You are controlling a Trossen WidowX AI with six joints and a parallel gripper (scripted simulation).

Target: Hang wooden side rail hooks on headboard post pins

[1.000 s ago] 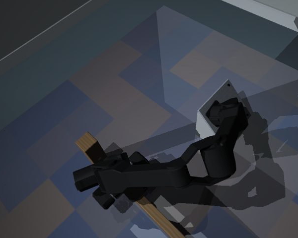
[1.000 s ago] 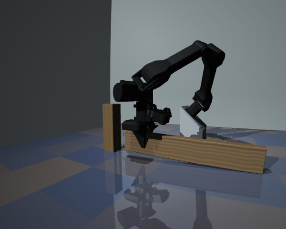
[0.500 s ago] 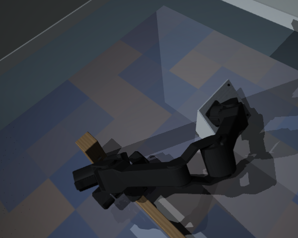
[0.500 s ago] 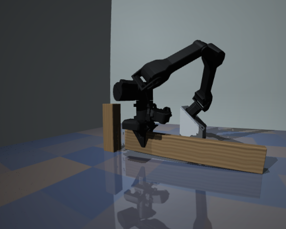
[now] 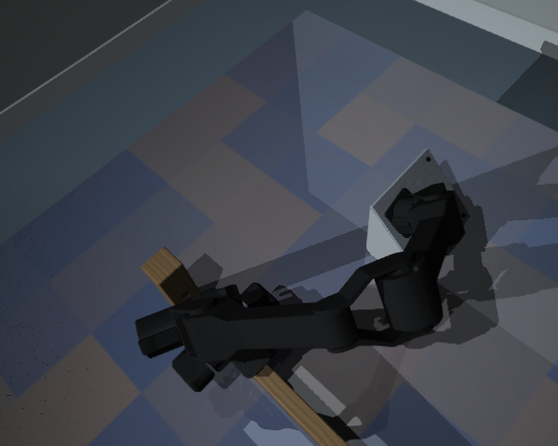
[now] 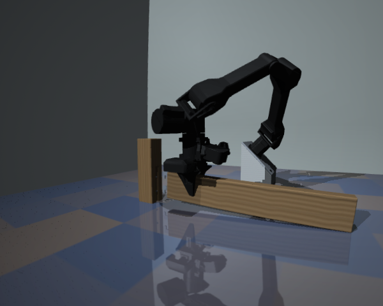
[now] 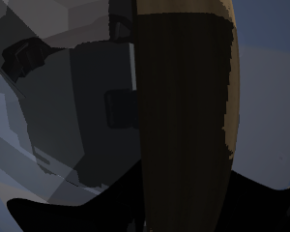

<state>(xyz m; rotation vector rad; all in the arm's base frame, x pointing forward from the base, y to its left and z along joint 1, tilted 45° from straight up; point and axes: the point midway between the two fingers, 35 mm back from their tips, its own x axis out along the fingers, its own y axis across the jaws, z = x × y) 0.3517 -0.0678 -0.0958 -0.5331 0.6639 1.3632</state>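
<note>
Right now the wooden headboard post is 2 cm behind my gripper tip, 14 cm to the right of it and 5 cm above it.
</note>
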